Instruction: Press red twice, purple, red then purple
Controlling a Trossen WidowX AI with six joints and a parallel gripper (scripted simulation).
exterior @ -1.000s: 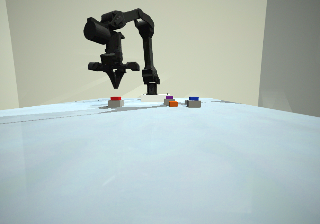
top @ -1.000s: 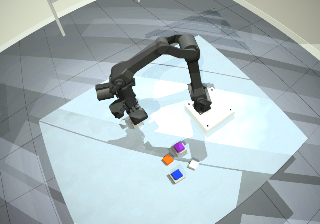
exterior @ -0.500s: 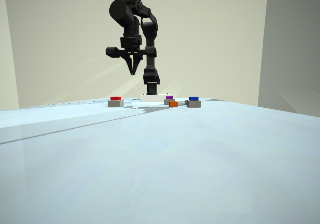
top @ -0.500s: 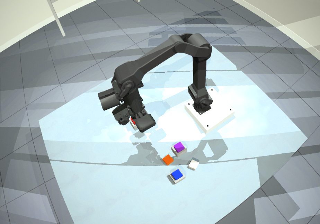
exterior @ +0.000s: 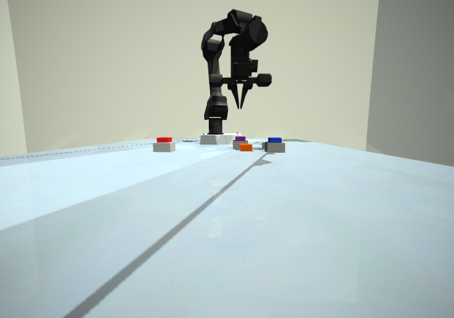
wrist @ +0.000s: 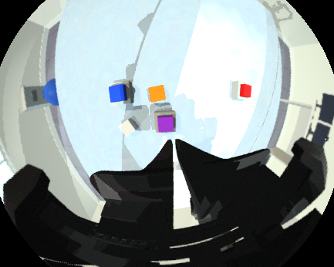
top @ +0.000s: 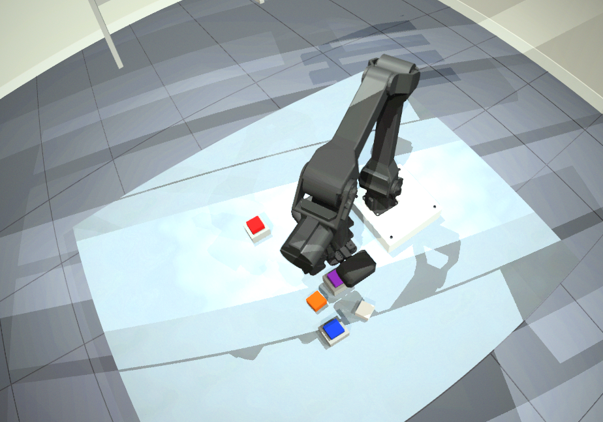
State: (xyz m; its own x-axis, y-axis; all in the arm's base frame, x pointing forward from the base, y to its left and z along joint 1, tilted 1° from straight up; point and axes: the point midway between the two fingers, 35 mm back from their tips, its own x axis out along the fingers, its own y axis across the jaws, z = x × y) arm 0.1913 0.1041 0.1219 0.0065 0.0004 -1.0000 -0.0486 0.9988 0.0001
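The purple button is 10 mm behind my gripper tip and 90 mm below it. From my gripper tip the other things lie so: white block (20 mm behind, 100 mm to the left, 120 mm below); orange block (60 mm ahead, 20 mm to the left, 120 mm below); blue button (60 mm ahead, 100 mm to the left, 90 mm below).
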